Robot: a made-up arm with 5 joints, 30 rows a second.
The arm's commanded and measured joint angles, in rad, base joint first. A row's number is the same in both.
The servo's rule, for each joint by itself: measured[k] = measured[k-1] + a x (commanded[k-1-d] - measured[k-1]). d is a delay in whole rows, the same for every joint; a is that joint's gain. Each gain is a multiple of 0.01, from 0.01 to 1. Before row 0 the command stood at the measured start. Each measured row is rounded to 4 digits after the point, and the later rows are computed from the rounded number. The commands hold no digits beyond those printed.
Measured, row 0:
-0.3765 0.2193 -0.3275 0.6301 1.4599
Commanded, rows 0 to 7:
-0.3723 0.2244 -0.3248 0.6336 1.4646
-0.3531 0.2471 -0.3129 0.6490 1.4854
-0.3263 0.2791 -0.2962 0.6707 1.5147
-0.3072 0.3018 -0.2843 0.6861 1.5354
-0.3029 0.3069 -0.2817 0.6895 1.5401
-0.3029 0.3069 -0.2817 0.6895 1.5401
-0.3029 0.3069 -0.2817 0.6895 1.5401
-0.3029 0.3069 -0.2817 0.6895 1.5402
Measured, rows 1 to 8:
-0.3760 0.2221 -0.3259 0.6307 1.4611
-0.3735 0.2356 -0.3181 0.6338 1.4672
-0.3683 0.2591 -0.3050 0.6401 1.4791
-0.3616 0.2822 -0.2926 0.6479 1.4932
-0.3551 0.2955 -0.2861 0.6550 1.5049
-0.3494 0.3017 -0.2835 0.6609 1.5137
-0.3443 0.3045 -0.2824 0.6658 1.5203
-0.3397 0.3058 -0.2820 0.6698 1.5253
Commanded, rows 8 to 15:
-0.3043 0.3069 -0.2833 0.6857 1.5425
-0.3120 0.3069 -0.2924 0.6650 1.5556
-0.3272 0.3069 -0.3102 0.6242 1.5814
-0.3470 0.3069 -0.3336 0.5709 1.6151
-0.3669 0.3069 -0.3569 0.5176 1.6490
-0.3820 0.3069 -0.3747 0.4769 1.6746
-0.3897 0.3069 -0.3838 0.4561 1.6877
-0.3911 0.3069 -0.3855 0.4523 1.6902
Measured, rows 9 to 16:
-0.3358 0.3064 -0.2828 0.6725 1.5296
-0.3332 0.3067 -0.2886 0.6712 1.5361
-0.3325 0.3068 -0.3016 0.6632 1.5474
-0.3341 0.3069 -0.3208 0.6475 1.5643
-0.3377 0.3069 -0.3425 0.6254 1.5855
-0.3426 0.3069 -0.3618 0.6002 1.6078
-0.3478 0.3069 -0.3750 0.5757 1.6278
-0.3526 0.3069 -0.3813 0.5547 1.6434

